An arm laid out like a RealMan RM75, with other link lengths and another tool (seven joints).
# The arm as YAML. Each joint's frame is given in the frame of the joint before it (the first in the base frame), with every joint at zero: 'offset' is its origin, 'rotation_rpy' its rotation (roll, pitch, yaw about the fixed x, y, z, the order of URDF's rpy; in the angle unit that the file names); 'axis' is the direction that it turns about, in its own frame. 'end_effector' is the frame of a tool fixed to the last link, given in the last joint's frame.
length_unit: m
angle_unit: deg
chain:
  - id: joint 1
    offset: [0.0, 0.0, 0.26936]
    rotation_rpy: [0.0, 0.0, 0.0]
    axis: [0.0, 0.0, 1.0]
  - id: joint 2
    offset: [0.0, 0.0, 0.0]
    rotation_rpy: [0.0, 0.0, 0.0]
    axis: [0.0, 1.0, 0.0]
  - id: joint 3
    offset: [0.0, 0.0, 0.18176]
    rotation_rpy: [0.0, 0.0, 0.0]
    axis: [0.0, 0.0, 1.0]
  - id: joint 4
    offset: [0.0, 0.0, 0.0]
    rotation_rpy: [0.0, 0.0, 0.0]
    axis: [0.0, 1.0, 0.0]
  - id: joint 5
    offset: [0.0, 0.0, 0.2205]
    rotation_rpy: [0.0, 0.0, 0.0]
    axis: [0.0, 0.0, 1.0]
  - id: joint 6
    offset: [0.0, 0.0, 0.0]
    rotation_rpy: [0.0, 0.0, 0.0]
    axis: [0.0, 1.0, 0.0]
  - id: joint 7
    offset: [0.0, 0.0, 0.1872]
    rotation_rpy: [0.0, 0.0, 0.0]
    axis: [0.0, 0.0, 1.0]
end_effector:
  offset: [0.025, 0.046, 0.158]
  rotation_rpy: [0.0, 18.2, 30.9]
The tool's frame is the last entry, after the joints.
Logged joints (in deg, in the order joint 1, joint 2, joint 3, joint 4, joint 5, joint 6, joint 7), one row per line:
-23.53, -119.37, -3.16, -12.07, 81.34, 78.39, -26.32
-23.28, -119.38, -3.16, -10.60, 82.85, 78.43, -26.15
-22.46, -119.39, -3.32, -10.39, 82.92, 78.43, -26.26
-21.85, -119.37, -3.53, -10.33, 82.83, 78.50, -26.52
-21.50, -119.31, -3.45, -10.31, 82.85, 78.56, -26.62
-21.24, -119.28, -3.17, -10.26, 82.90, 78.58, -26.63
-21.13, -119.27, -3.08, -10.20, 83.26, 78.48, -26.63
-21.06, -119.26, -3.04, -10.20, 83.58, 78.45, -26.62
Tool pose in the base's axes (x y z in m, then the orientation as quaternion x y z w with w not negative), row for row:
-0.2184, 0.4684, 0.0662, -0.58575, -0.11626, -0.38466, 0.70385
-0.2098, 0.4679, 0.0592, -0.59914, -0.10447, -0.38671, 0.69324
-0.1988, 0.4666, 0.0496, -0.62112, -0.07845, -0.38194, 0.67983
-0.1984, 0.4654, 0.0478, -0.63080, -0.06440, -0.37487, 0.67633
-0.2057, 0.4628, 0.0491, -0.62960, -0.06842, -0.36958, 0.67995
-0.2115, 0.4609, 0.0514, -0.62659, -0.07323, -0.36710, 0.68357
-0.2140, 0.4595, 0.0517, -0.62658, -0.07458, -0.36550, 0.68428
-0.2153, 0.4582, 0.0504, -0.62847, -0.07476, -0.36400, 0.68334
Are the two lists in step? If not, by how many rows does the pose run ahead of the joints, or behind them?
The pose runs 2 rows behind the joints: the pose in row i belongs to the joints in row i - 2.
